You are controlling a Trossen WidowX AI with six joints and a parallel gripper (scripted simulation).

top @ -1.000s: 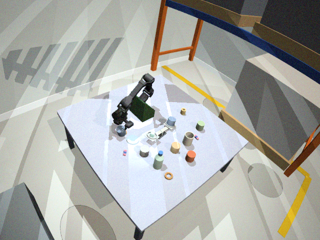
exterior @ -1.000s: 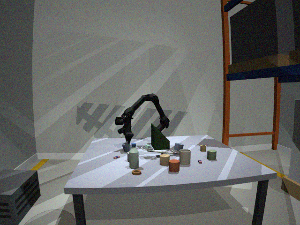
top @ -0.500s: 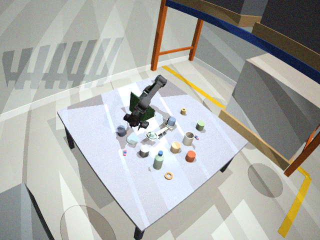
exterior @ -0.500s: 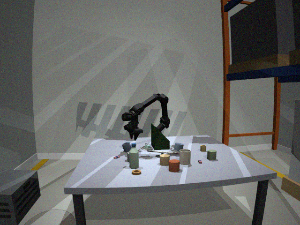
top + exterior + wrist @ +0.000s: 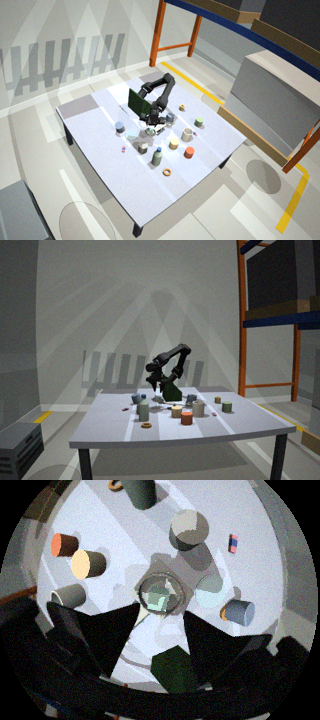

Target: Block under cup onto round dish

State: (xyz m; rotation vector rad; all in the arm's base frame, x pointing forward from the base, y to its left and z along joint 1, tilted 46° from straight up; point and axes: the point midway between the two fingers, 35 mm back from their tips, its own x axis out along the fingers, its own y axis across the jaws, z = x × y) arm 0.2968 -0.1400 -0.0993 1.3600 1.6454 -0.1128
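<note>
Now: the pale blue round dish 11 cm behind my gripper tip, 9 cm to the right of it and 13 cm below it. The rest, counted from my gripper tip: tan cylinder: 20 cm ahead, 8 cm to the left, 10 cm below; then small balance: 13 cm to the left, 11 cm below; then grey cylinder: 5 cm ahead, 14 cm to the right, 10 cm below.
</note>
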